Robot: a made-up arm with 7 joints.
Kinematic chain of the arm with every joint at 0, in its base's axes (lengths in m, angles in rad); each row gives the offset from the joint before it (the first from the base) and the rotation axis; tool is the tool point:
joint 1: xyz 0 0.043 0 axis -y
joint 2: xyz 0 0.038 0 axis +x
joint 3: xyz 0 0 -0.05 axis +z
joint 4: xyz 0 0 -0.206 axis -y
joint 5: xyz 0 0 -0.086 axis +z
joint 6: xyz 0 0 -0.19 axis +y
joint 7: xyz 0 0 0 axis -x
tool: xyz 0 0 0
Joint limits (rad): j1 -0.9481..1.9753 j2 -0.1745..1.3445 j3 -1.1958..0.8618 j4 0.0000..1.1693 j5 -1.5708..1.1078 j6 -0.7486..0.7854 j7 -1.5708..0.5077
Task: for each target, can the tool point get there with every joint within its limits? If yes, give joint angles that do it. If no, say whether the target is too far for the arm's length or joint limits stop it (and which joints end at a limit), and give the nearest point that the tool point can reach.
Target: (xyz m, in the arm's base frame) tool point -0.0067 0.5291 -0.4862
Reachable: no: too far | nearest point -0.0054 0.4415 -0.3912 | short by 0.129 m
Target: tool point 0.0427 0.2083 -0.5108
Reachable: yes | joints -0.0215 0.3173 -0.6176 0.2409 -0.1572 -0.4408 -0.4310
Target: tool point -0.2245 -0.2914 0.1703
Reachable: no: joint limits stop it (at a limit: joint 1, joint 2, joint 3, joint 4) | nearest point -0.2035 -0.2150 -0.2606 | short by 0.438 m
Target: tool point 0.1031 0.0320 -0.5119
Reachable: yes | joints 0.0385 -0.0241 -0.4138 0.3360 -0.7683 -0.2231 -0.7706
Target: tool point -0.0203 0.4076 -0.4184
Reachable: yes | joints -0.1026 0.7030 -0.7536 0.1127 -0.6492 -0.6225 -0.8774
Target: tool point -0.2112 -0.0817 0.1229
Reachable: no: joint limits stop it (at a limit: joint 1, joint 2, joint 3, joint 4) | nearest point -0.2035 -0.2150 -0.2606 | short by 0.406 m
